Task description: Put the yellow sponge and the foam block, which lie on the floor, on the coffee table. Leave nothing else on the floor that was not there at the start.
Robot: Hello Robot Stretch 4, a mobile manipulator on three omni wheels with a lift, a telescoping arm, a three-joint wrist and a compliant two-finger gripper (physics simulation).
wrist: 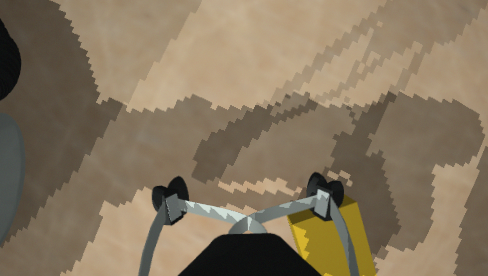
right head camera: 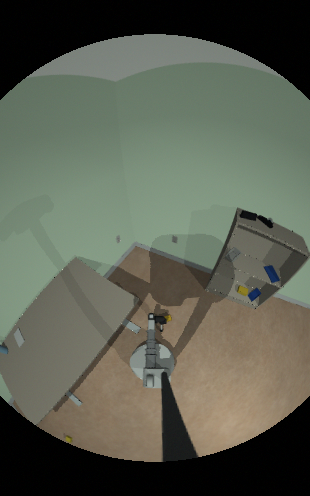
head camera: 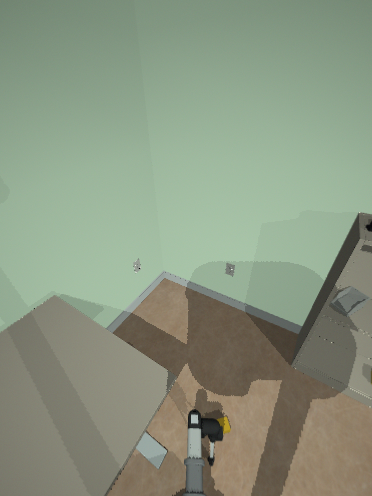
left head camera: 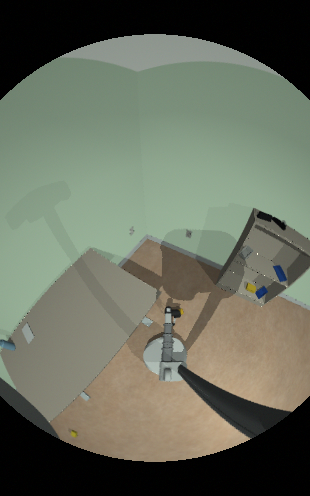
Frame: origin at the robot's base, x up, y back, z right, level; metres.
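Where they show: gripper, fingertip midpoint: [wrist: 247, 190] [head camera: 210, 444] [left head camera: 173, 318].
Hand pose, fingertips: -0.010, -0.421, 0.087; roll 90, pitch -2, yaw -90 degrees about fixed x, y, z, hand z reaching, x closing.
After its pixels a point has its place, as x, y, z.
A large yellow block [head camera: 226, 424] @(0.018, -0.502, 0.179) [left head camera: 181, 311] @(0.018, -0.498, 0.181) [right head camera: 169, 318] @(0.017, -0.488, 0.181) [wrist: 332, 240] @(0.018, -0.493, 0.130) lies on the floor beside my wrist; I cannot tell if it is the sponge or the foam block. My gripper [wrist: 247, 190] @(-0.010, -0.421, 0.087) is open and empty, pointing down above the floor. In the wrist view its right finger passes over the yellow block, which is not gripped. A small yellow piece [left head camera: 74, 433] [right head camera: 68, 439] lies on the floor past the near end of the coffee table [head camera: 60, 380] @(0.693, -0.431, -0.485) [left head camera: 80, 325] @(0.693, -0.149, -0.575) [right head camera: 65, 335] @(0.693, -0.114, -0.551). The wide grey-brown table top is at the left.
An open shelf cabinet [head camera: 325, 295] @(0.628, -0.913, 0.700) [left head camera: 236, 244] @(0.578, -1.029, 0.766) [right head camera: 223, 246] @(0.620, -0.995, 0.744) at right holds yellow and blue items. Pale pieces [head camera: 152, 450] [left head camera: 147, 321] [right head camera: 131, 326] show at the table's edge. A pale flat item [left head camera: 28, 332] @(0.702, 0.074, -1.052) [right head camera: 19, 337] @(0.702, 0.079, -1.047) and a blue cylinder [left head camera: 7, 344] @(0.782, 0.280, -1.206) [right head camera: 3, 349] @(0.746, 0.285, -1.205) are at the table's far left.
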